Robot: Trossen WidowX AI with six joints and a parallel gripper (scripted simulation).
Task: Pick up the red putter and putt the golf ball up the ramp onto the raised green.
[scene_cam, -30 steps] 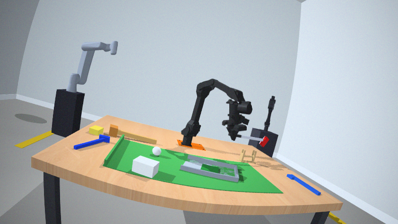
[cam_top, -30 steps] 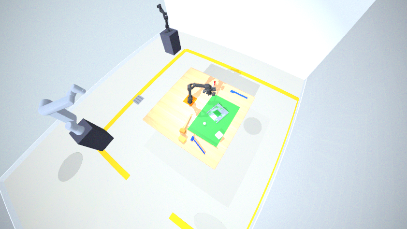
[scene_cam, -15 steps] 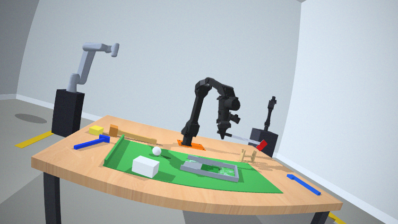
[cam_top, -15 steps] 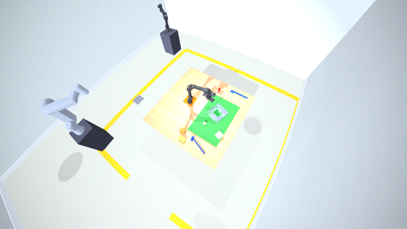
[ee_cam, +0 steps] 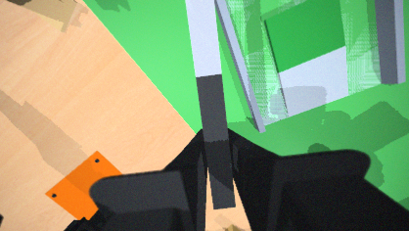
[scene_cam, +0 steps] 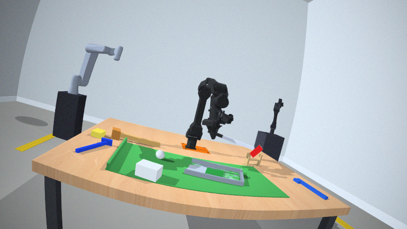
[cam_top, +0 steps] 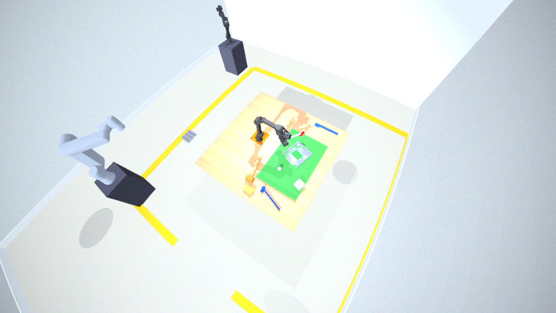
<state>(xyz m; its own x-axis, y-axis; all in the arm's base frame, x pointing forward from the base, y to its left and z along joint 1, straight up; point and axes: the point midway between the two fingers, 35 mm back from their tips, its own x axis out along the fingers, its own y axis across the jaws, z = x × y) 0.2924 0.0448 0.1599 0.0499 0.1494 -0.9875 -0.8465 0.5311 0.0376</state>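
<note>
Now: gripper tip 10 cm to the right of the red putter, 6 cm short of it and 1 cm below it. From my gripper tip the other things lie so: white block 37 cm ahead, 29 cm to the right, 10 cm below; white golf ball 25 cm to the right, 11 cm ahead, 10 cm below; wooden stand 30 cm to the left, 10 cm below, 10 cm behind.
</note>
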